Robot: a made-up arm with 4 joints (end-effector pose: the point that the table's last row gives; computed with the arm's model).
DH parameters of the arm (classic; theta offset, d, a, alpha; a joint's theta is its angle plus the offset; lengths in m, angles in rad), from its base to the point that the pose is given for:
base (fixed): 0 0 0 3.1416
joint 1: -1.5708 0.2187 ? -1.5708
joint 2: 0 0.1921 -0.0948 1.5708
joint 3: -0.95 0 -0.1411 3.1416
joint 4: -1.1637 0 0.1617 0
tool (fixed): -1.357 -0.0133 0 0
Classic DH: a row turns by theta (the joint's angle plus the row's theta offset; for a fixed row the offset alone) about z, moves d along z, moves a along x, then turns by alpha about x.
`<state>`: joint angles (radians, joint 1 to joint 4).
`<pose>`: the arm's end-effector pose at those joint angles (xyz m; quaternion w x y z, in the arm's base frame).
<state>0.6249 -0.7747 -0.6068 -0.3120</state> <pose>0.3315 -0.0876 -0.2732 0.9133 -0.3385 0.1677 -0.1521</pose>
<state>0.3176 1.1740 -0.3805 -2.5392</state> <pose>0.4208 -0.1342 -0.4494 0.2719 0.3353 0.4408 -0.7869</pose>
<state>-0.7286 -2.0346 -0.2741 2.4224</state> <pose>0.0384 0.2961 0.0293 0.0743 0.4710 -0.7084 -0.5204</pose>
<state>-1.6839 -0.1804 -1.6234 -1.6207</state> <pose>-0.2955 0.2703 -0.2645 0.6623 -0.0601 -0.0671 0.7438</pose>
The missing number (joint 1, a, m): 0.0862
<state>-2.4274 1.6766 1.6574 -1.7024</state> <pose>-0.1140 -0.0815 -0.5642 0.5974 -0.7208 0.1825 -0.3006</pose>
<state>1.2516 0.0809 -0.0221 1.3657</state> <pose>0.0271 -0.1591 -0.2410 0.9969 0.0101 -0.0392 0.0680</pose>
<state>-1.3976 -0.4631 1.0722 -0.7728</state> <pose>0.2495 0.2789 -0.0918 0.9491 0.0116 -0.2292 -0.2159</pose>
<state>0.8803 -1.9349 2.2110 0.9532</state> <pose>0.2296 -0.0939 -0.1002 0.2729 -0.8088 -0.1545 -0.4975</pose>
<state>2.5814 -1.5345 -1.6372 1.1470</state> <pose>-0.1150 -0.1535 -0.1084 0.7161 0.6224 0.3074 0.0729</pose>
